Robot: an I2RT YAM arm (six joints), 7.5 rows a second.
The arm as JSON. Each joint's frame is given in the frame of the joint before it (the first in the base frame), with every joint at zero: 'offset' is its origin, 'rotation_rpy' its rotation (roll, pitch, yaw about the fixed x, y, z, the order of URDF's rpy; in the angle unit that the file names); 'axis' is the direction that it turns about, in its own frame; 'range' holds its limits. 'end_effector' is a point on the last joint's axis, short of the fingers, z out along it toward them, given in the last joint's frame.
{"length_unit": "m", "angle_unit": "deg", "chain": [
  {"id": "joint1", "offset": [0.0, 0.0, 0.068], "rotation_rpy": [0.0, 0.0, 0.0], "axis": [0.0, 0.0, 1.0], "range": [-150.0, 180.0]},
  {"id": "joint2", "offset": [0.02, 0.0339, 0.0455], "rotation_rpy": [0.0, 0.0, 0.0], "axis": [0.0, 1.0, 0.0], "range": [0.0, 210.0]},
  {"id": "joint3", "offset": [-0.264, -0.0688, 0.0], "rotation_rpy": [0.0, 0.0, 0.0], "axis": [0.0, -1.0, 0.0], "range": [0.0, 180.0]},
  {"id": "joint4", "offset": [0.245, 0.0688, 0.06], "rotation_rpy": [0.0, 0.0, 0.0], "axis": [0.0, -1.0, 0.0], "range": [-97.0, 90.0]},
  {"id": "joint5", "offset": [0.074, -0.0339, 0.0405], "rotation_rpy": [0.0, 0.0, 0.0], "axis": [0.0, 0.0, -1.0], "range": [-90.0, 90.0]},
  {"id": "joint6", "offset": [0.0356, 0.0, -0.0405], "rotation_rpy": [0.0, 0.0, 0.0], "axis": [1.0, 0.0, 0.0], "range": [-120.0, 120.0]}
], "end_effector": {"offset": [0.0, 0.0, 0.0], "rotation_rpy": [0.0, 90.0, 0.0]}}
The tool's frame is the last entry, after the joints.
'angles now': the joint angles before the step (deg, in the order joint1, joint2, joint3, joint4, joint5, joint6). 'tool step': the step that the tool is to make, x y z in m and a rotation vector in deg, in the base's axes. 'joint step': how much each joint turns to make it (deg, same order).
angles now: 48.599, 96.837, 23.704, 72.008, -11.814, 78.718
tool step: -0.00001, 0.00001, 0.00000, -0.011, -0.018, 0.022
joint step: 0.000, 0.000, 0.001, -0.001, -0.021, -0.022
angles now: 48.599, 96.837, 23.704, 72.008, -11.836, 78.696
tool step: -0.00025, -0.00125, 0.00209, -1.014, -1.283, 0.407
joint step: -0.196, -0.983, -0.065, -1.181, -0.567, -1.683
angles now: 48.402, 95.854, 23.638, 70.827, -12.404, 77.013
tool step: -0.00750, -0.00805, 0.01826, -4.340, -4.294, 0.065
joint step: 0.088, -8.590, -0.590, -9.725, 0.262, -6.229
